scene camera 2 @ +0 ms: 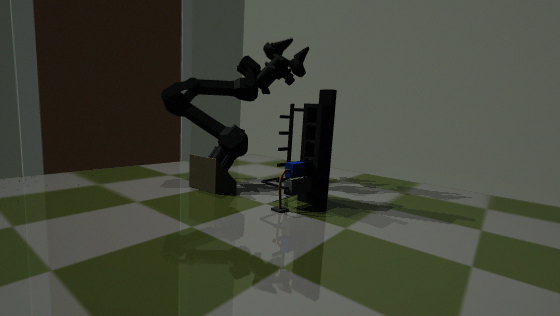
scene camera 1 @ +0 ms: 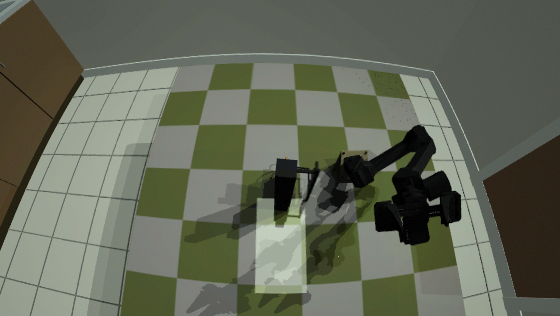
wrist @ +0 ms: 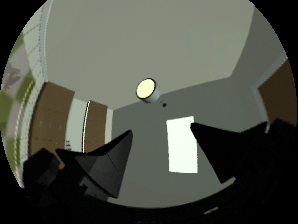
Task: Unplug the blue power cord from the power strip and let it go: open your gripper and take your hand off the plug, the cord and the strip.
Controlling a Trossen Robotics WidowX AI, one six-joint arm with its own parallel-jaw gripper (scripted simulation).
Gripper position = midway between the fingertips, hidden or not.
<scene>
The gripper (scene camera 1: 425, 227) is open, holding nothing.
The gripper also shows in scene camera 2 (scene camera 2: 300, 43) and in the wrist view (wrist: 161, 129).
</scene>
